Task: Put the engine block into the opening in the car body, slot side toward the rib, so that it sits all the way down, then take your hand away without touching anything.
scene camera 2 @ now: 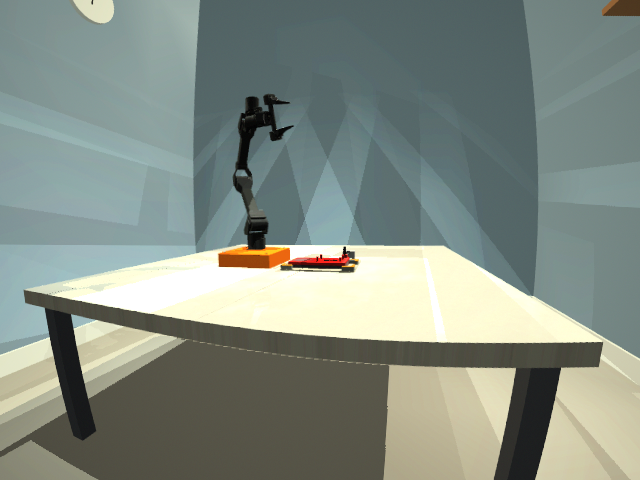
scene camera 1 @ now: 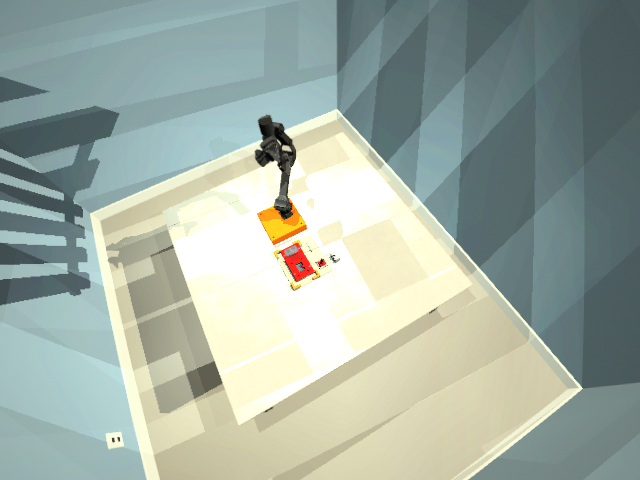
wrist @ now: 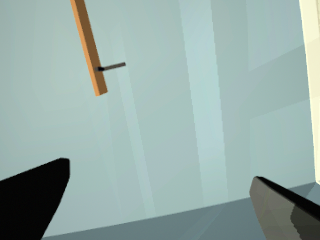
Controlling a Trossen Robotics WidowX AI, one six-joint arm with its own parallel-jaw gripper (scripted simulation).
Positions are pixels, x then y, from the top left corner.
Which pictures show the gripper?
Scene camera 2, scene camera 1 and the wrist view: all of them.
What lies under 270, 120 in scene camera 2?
The gripper.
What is the gripper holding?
Nothing.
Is the gripper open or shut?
Open.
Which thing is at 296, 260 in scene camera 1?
A red car body.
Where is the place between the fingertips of the gripper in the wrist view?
163, 176
